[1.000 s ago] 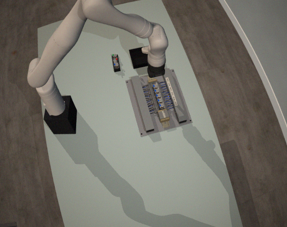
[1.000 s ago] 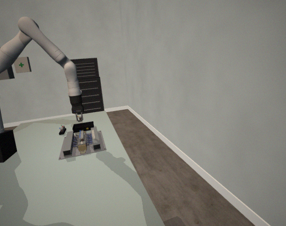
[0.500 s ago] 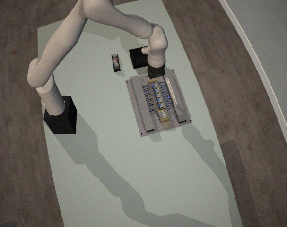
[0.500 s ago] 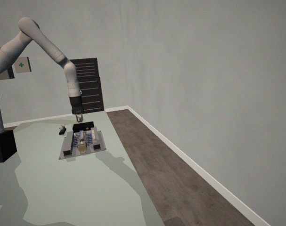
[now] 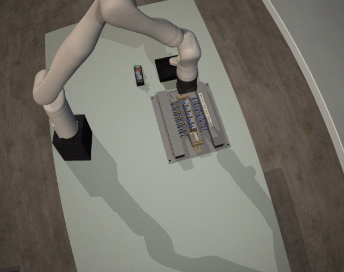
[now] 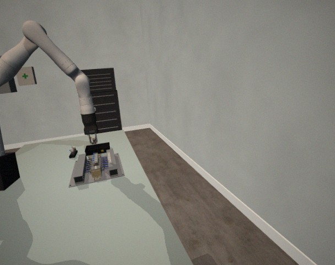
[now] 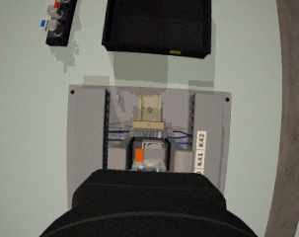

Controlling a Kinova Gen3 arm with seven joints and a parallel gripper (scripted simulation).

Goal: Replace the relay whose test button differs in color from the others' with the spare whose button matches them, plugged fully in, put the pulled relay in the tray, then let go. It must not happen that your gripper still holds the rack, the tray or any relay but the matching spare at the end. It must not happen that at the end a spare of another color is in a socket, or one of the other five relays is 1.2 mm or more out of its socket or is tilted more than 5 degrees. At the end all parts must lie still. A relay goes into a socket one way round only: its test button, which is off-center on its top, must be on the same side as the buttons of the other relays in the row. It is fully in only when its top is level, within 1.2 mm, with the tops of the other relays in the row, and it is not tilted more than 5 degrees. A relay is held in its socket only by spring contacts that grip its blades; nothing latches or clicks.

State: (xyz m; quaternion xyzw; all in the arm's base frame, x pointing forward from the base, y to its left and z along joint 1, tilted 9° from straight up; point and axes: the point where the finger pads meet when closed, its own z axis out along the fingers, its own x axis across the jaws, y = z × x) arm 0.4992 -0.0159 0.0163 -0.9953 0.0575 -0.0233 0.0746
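My hand is 190 mm to the right of the black tray, 130 mm above it and 30 mm short of it. From my hand the other things lie so: spare holder: 210 mm to the left, 140 mm below, 140 mm behind.
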